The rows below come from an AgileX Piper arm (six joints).
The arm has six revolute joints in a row. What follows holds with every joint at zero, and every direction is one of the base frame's.
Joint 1 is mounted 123 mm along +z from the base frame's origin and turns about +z.
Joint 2 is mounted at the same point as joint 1 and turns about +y.
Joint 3 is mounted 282.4 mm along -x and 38.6 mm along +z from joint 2 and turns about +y.
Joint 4 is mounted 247.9 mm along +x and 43.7 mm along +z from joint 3 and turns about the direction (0.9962, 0, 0.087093).
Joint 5 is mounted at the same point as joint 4 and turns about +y.
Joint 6 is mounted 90.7 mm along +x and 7.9 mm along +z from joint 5 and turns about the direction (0.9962, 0, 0.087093).
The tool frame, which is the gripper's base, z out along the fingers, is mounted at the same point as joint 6; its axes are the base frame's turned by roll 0, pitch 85 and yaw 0 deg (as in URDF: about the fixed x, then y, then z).
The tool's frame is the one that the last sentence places.
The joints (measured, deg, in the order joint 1, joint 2, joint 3, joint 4, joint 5, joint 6), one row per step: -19.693, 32.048, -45.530, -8.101, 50.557, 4.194; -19.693, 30.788, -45.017, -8.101, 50.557, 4.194; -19.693, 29.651, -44.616, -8.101, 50.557, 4.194; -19.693, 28.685, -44.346, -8.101, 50.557, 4.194; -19.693, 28.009, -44.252, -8.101, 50.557, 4.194; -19.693, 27.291, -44.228, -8.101, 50.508, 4.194
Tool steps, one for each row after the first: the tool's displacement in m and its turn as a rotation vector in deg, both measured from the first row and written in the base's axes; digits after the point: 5 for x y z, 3 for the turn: -0.00440, 0.00157, -0.00085, -0.252, -0.703, 0.000; -0.00839, 0.00300, -0.00137, -0.500, -1.396, 0.000; -0.01182, 0.00423, -0.00149, -0.734, -2.052, 0.000; -0.01432, 0.00512, -0.00111, -0.930, -2.600, 0.000; -0.01702, 0.00610, -0.00026, -1.183, -3.298, 0.006
